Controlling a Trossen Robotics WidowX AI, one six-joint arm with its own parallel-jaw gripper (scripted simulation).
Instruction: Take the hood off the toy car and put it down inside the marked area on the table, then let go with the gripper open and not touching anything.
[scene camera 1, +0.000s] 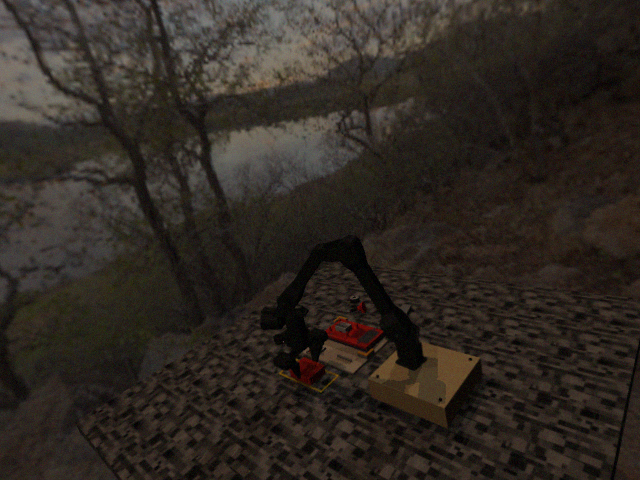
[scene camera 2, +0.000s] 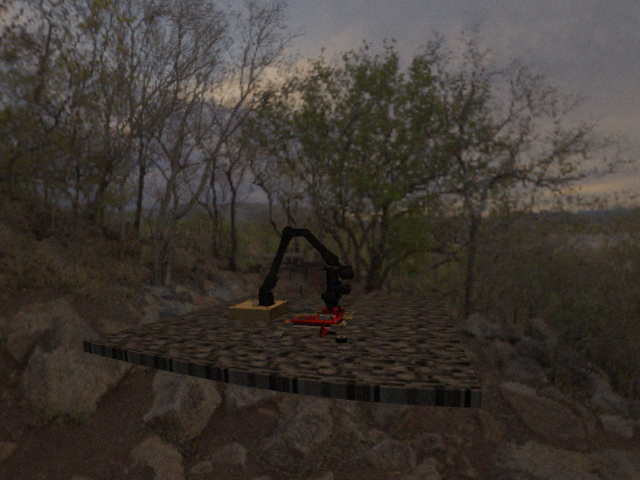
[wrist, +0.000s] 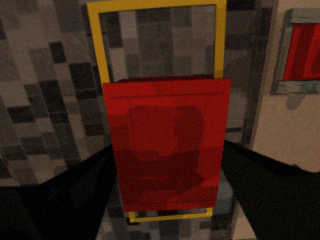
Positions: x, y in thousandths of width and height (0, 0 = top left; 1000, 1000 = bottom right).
The gripper (scene camera 1: 480, 774) holds a red hood (wrist: 523, 556).
The gripper also shows in the wrist view (wrist: 523, 610).
